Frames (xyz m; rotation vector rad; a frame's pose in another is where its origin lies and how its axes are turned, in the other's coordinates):
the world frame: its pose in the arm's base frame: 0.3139 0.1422 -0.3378 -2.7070 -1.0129 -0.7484
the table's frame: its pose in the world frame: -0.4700 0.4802 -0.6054 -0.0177 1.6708 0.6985
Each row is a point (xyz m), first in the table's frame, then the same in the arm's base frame.
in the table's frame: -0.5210 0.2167 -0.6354
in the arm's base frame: -0.2151 -0.5687 -0.8278
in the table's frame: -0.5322 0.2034 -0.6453
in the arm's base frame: -0.2264 -0.5530 -0.8331
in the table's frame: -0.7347 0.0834 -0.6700
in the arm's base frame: -0.2457 -0.3320 -0.9156
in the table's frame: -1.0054 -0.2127 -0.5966
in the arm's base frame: -0.2428 0.0754 -0.8981
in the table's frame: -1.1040 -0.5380 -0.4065
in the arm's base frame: -0.2019 0.4023 -0.6904
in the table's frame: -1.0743 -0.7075 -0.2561
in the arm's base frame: -0.1595 0.5244 -0.5019
